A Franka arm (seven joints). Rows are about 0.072 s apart.
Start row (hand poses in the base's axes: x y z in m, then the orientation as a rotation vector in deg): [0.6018, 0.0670, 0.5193, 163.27, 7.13, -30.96]
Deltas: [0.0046, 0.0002, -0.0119, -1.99, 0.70, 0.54]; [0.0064, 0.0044, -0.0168, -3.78, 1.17, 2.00]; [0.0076, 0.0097, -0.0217, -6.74, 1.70, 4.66]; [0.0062, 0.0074, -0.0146, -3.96, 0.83, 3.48]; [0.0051, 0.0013, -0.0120, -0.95, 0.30, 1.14]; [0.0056, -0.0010, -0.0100, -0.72, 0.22, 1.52]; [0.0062, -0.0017, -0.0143, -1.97, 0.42, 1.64]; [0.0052, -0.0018, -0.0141, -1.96, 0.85, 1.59]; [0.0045, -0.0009, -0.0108, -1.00, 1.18, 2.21]
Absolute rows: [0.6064, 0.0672, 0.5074, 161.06, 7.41, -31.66]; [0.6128, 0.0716, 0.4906, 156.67, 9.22, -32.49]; [0.6204, 0.0813, 0.4689, 148.62, 13.59, -32.99]; [0.6266, 0.0887, 0.4543, 143.68, 16.88, -32.73]; [0.6317, 0.0900, 0.4423, 142.38, 18.06, -32.67]; [0.6373, 0.0890, 0.4323, 141.19, 19.74, -32.34]; [0.6435, 0.0873, 0.4180, 138.71, 21.17, -32.26]; [0.6487, 0.0855, 0.4039, 136.16, 22.69, -32.71]; [0.6532, 0.0846, 0.3931, 134.23, 25.40, -33.19]
